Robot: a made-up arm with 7 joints.
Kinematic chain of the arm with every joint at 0, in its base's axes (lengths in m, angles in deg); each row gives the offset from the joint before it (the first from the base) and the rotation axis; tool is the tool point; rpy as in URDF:
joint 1: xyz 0 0 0.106 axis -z
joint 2: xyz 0 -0.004 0.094 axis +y
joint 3: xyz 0 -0.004 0.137 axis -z
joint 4: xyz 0 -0.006 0.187 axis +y
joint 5: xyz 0 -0.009 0.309 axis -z
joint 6: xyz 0 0 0.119 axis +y
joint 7: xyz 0 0 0.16 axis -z
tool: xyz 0 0 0 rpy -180 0 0
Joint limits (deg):
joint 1: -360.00..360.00
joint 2: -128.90..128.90
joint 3: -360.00..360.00
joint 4: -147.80..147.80
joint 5: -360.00..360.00
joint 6: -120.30..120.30
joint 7: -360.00..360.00
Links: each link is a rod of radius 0.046 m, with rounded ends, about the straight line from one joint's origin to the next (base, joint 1, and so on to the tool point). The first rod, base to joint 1, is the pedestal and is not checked.
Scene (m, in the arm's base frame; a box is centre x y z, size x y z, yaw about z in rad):
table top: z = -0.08
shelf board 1: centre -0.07 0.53 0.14 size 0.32 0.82 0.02 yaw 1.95
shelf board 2: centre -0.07 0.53 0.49 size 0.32 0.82 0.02 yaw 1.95
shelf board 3: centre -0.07 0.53 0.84 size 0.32 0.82 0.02 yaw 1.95
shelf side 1: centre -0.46 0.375 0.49 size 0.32 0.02 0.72 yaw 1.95
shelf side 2: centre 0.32 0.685 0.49 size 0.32 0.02 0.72 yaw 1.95
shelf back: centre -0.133 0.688 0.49 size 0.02 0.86 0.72 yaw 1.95
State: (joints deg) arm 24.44 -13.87 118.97 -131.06 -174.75 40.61 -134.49
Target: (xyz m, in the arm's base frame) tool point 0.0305 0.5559 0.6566
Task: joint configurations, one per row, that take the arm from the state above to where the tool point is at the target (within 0.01 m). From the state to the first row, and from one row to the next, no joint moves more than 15 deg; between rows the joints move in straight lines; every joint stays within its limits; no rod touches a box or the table.
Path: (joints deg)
1: 17.95 -27.40 126.73 -118.75 -172.75 40.63 -134.49
2: 11.47 -40.94 134.49 -106.43 -170.75 40.65 -134.49
3: 4.98 -54.47 142.25 -94.12 -168.76 40.67 -134.49
4: 7.56 -44.92 129.13 -86.99 -171.17 32.85 -134.49
5: 10.14 -35.36 116.00 -79.86 -173.58 25.02 -134.49
6: 12.72 -25.80 102.88 -72.73 -176.00 17.19 -134.49

